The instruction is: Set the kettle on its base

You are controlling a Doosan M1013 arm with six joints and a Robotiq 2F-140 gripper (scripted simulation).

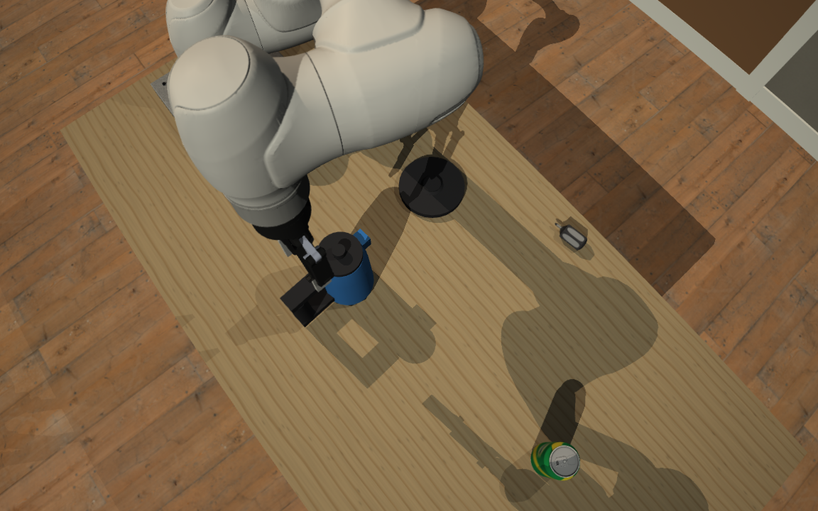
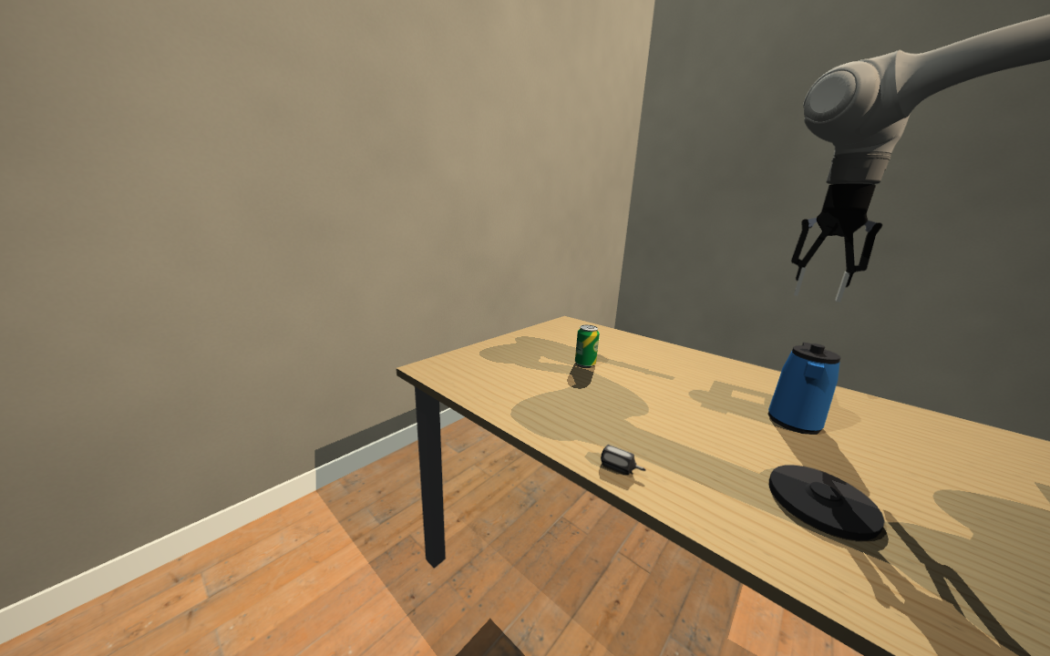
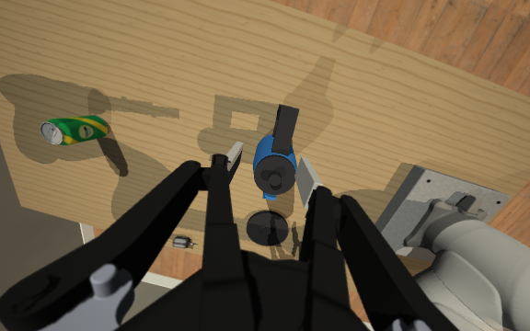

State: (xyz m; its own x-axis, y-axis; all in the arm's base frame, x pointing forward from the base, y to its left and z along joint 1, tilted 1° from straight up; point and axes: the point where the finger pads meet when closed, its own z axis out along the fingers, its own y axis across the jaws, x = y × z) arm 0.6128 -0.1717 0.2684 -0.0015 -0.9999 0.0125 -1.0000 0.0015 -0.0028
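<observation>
Right now my hand is 2 cm past the blue kettle, 3 cm to the right of it and 22 cm above it. Also, from my hand: green soda can: 51 cm ahead, 12 cm to the left, 25 cm below; then round black base: 7 cm behind, 35 cm to the left, 30 cm below; then small dark object: 22 cm ahead, 50 cm to the left, 30 cm below.
</observation>
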